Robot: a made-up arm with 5 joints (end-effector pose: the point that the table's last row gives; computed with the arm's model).
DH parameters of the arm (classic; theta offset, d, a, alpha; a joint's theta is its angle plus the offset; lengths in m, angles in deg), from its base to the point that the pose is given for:
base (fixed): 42.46 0 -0.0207 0
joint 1: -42.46 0.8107 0.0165 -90
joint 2: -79.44 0 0.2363 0
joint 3: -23.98 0 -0.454 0
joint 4: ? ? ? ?
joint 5: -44.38 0 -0.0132 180
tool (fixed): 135.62 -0.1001 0 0
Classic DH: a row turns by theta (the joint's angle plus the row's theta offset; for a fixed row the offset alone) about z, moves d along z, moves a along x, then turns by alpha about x.
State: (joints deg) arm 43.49 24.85 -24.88 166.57 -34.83
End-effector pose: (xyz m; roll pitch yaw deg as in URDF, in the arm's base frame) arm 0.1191 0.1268 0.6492 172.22 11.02 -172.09
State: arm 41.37 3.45 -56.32 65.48 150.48
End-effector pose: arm 0.3728 0.3065 0.7518 -6.29 -10.95 -108.51
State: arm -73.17 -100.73 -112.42 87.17 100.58
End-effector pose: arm -0.1726 0.4570 1.2193 126.45 8.54 -156.91
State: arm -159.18 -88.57 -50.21 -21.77 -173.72
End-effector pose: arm -0.0216 -0.0041 1.3657 -177.79 19.33 -152.52
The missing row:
joint 4: -76.58 -0.0033 -0.0401 90
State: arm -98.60 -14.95 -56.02 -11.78 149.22
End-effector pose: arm -0.1140 -0.5595 1.0257 76.04 58.46 159.44
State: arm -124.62 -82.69 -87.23 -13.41 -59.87
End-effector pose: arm 0.1502 0.2090 1.4342 177.12 1.67 -4.53
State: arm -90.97 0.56 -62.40 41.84 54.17
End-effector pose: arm -0.0307 -0.5991 0.8512 16.44 -11.55 -146.81
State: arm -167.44 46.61 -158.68 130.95 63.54
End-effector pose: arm -0.6046 -0.1375 1.0907 -17.02 8.29 127.78
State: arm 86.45 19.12 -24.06 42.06 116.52
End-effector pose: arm 0.0161 0.2359 0.4786 -34.11 -15.63 -25.25
